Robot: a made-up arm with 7 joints. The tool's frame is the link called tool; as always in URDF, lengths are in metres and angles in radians. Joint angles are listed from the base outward.
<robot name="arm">
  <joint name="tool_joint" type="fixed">
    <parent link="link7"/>
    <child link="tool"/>
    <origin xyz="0 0 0" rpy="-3.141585 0 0"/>
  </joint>
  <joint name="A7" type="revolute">
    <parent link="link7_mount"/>
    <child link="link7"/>
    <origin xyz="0.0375 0 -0.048" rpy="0 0 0"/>
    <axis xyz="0 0.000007 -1"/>
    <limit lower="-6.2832" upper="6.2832"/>
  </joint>
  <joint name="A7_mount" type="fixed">
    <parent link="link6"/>
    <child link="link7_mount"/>
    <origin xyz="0.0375 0 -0.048" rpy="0 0 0"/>
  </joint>
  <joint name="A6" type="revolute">
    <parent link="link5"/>
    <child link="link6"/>
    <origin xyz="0 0 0" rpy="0 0 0"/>
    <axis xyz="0 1 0.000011"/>
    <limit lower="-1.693" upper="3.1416"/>
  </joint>
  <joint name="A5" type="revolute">
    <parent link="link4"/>
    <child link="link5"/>
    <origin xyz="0.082 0 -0.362" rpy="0 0 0"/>
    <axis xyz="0 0.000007 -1"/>
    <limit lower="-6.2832" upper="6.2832"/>
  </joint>
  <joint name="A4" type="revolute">
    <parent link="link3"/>
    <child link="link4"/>
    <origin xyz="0.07 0 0" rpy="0 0 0"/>
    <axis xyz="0 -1 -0.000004"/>
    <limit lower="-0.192" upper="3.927"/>
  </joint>
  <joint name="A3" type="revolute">
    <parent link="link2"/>
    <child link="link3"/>
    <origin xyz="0 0 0.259" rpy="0 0 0"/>
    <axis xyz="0 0 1"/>
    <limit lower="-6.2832" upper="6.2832"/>
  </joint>
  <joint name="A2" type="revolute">
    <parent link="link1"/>
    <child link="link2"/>
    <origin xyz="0 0 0" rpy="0 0 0"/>
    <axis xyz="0 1 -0.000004"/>
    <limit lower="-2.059" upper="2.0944"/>
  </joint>
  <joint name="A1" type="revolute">
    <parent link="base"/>
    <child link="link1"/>
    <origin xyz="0 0 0.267" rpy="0 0 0"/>
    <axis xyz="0 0 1"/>
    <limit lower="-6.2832" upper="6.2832"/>
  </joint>
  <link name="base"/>
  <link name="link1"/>
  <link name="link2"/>
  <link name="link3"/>
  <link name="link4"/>
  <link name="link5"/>
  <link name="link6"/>
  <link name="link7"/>
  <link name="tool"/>
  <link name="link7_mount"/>
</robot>
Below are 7 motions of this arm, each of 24 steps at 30 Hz.
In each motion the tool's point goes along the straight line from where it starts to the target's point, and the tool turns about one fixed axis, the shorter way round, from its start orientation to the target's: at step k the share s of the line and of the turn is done. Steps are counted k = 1, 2, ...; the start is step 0. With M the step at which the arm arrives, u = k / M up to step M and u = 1 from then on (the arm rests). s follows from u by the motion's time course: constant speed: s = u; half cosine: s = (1 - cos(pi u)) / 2; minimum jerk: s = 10 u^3 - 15 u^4 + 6 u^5.
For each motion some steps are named. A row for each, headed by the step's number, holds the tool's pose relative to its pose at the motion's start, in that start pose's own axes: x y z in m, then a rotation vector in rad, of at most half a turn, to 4 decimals.
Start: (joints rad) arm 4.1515 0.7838 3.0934 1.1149 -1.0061 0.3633 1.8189
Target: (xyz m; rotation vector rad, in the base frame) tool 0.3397 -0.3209 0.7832 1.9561 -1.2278 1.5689
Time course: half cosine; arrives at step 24
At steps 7, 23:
7: 0.0938 0.0588 -0.0381 -0.2892 0.1084 -0.0677
23: 0.4776 0.2991 -0.1942 -1.4720 0.5518 -0.3444

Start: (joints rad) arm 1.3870 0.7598 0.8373 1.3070 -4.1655 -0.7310 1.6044
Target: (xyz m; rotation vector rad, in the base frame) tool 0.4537 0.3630 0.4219 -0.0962 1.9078 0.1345
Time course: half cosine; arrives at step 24
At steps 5, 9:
5: -0.0254 -0.0597 -0.0327 0.0829 -0.1034 0.0795
9: -0.0758 -0.1783 -0.0978 0.2477 -0.3088 0.2376

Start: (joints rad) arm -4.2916 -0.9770 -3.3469 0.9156 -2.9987 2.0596 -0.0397
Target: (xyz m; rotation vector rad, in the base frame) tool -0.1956 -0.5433 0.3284 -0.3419 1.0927 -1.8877
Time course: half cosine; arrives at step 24
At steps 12, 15, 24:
12: -0.1147 -0.1712 0.0975 -0.1294 -0.2381 -0.3906
15: -0.1586 -0.2367 0.1348 -0.1790 -0.3292 -0.5400
24: -0.2294 -0.3424 0.1950 -0.2589 -0.4762 -0.7811

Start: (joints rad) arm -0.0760 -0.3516 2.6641 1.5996 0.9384 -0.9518 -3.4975
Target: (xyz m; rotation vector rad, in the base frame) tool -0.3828 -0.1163 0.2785 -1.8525 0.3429 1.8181
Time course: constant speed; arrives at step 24
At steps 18, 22, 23, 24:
18: 0.0848 0.0343 -0.3732 -0.4708 0.3415 -0.3476
22: 0.1037 0.0419 -0.4561 -0.5754 0.4174 -0.4249
23: 0.1084 0.0438 -0.4769 -0.6016 0.4364 -0.4442
24: 0.1131 0.0457 -0.4976 -0.6278 0.4554 -0.4635

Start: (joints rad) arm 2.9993 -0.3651 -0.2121 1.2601 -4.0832 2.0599 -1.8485
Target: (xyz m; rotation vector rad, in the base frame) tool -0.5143 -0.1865 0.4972 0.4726 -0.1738 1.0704
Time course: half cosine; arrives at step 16
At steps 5, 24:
5: -0.0800 -0.0021 0.0086 -0.0832 0.0782 -0.0094
24: -0.3601 -0.0095 0.0387 -0.3746 0.3519 -0.0425

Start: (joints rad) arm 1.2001 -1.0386 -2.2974 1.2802 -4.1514 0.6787 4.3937
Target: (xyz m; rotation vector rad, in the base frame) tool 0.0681 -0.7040 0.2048 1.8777 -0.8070 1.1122
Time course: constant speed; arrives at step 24
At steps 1, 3, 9, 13, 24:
1: 0.0130 -0.0031 -0.0028 -0.0284 0.0045 -0.0614
3: 0.0391 -0.0093 -0.0083 -0.0853 0.0136 -0.1842
9: 0.1172 -0.0279 -0.0248 -0.2558 0.0407 -0.5526
13: 0.1693 -0.0403 -0.0359 -0.3695 0.0588 -0.7981
24: 0.3126 -0.0744 -0.0662 -0.6821 0.1086 -1.4735

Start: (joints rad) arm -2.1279 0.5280 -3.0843 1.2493 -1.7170 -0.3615 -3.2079
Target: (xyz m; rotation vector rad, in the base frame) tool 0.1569 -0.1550 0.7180 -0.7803 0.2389 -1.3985
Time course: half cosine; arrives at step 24
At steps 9, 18, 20, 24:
9: 0.0586 -0.0158 -0.1461 0.0960 0.3059 -0.1670
18: 0.1619 -0.0437 -0.4040 0.2655 0.8460 -0.4619
20: 0.1770 -0.0478 -0.4416 0.2902 0.9248 -0.5049
24: 0.1897 -0.0512 -0.4733 0.3111 0.9912 -0.5412

